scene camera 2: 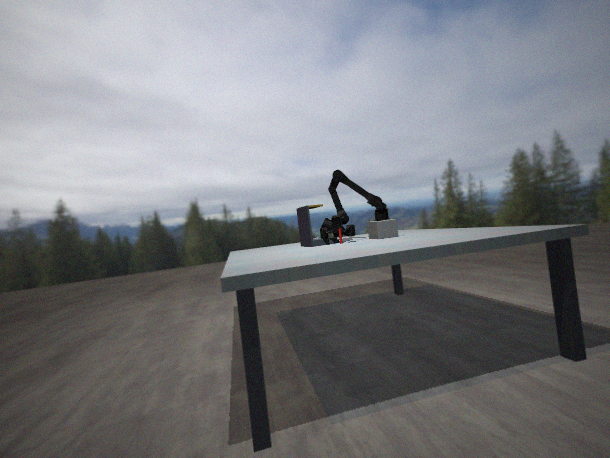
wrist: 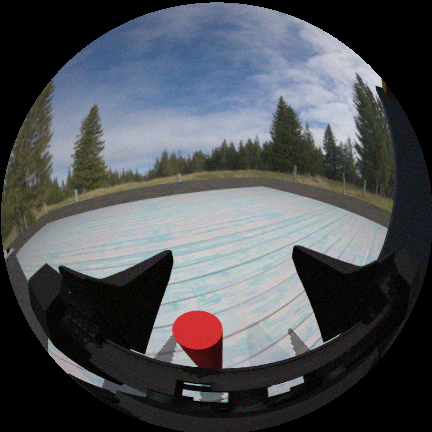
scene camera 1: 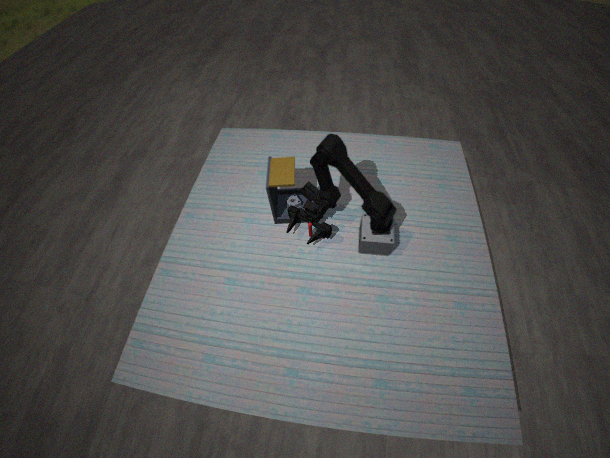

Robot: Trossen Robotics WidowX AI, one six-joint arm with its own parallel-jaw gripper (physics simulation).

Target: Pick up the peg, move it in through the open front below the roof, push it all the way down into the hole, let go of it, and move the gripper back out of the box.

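Places are measured from the arm's base along level axes (x ahead, y left, z up), in centimetres.
Where they show: gripper, fingertip midpoint: [scene camera 2: 335,233] [wrist: 234,255] [scene camera 1: 296,238]; arm's base, origin of the base link: [scene camera 2: 382,220] [scene camera 1: 380,226].
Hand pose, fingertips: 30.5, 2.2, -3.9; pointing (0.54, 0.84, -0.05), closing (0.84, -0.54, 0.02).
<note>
Each offset is from my fingertips to the top centre of the thing, as dx, dy, dz. "pt": to the spot under its first point. Level surfaces: height alone.
The red peg @[-4.9, -4.8, +2.0] [scene camera 1: 310,229] [scene camera 2: 341,236] [wrist: 197,330] stands about upright on the table, outside the box. My gripper [scene camera 1: 299,237] [wrist: 234,255] is open wide and low over the table. In the wrist view the peg's round top shows between the spread fingers, nearer the left one and close to the gripper body, with nothing gripped. The box has a dark side wall [scene camera 1: 271,205] [scene camera 2: 304,227] [wrist: 412,175] and a yellow roof @[+1.9, -18.8, +16.4] [scene camera 1: 282,171] [scene camera 2: 315,206]. A light block with the hole @[pt +2.5, -20.3, -3.0] [scene camera 1: 293,200] shows inside, below the roof; the arm partly hides the box.
The box's dark wall rises close to the gripper's right side in the wrist view. The arm's grey base block [scene camera 1: 377,240] [scene camera 2: 383,228] stands to the right of the peg. All stand on the pale striped table @[dz -6.0] [scene camera 1: 320,340] [scene camera 2: 280,257] [wrist: 215,220].
</note>
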